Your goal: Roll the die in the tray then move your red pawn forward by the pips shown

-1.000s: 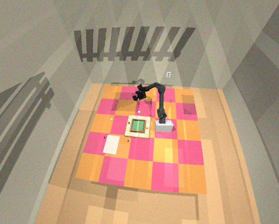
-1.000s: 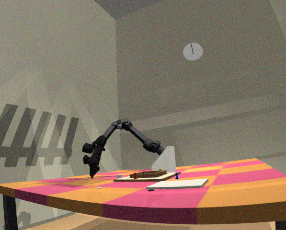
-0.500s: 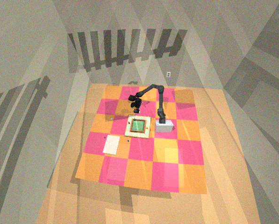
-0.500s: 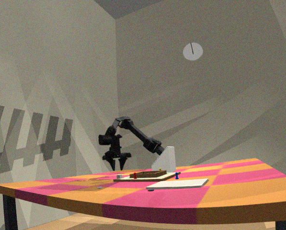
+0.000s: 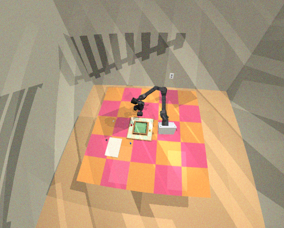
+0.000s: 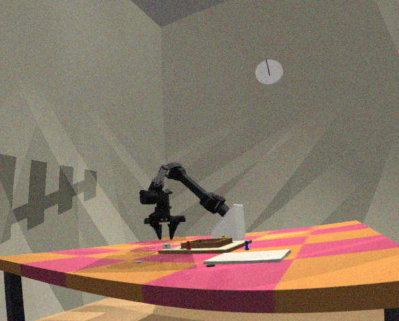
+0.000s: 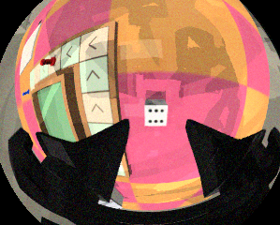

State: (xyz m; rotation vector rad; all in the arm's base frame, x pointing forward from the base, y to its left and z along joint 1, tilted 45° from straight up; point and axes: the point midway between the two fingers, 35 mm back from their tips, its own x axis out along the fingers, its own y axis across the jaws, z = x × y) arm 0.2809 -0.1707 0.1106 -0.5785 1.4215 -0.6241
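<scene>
Right now my gripper tip is 30 mm above the white die. Also, from my gripper tip: yellow pawn 120 mm behind, 220 mm to the left, 20 mm below; then red pawn 100 mm ahead, 160 mm to the left, 20 mm below; then white disc 340 mm ahead, 110 mm to the left, 40 mm below.
</scene>
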